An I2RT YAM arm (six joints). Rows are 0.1 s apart.
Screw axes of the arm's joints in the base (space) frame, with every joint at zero. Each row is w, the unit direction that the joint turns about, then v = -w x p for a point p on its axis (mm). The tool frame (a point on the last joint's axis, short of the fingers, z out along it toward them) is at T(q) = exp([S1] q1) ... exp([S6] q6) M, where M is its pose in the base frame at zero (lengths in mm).
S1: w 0 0 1 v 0 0 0
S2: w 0 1 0 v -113.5 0 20
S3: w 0 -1 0 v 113.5 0 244
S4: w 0 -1 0 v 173.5 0 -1
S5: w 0 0 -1 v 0 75 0
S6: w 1 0 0 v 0 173.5 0
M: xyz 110.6 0 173.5 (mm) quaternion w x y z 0.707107 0 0.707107 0
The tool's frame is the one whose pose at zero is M.
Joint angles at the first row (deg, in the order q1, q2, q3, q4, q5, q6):
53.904, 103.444, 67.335, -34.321, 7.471, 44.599
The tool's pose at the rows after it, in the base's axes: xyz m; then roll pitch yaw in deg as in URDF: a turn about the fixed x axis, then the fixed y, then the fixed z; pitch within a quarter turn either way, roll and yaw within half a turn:
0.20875, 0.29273, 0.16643, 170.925, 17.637, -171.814
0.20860, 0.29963, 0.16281, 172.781, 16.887, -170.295
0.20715, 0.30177, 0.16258, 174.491, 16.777, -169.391
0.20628, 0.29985, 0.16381, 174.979, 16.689, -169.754
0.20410, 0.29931, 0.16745, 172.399, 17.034, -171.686
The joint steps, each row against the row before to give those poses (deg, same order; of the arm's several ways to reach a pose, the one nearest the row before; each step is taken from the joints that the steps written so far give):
1.232, 2.325, 1.919, -0.411, -1.100, -0.113
0.693, 1.980, 1.980, -1.747, 0.558, -0.472
0.476, 0.612, 0.911, -1.522, 1.035, -0.237
-0.017, -0.367, -0.145, -0.675, 0.384, 0.403
0.142, -1.237, -0.979, 1.554, -1.002, 1.687

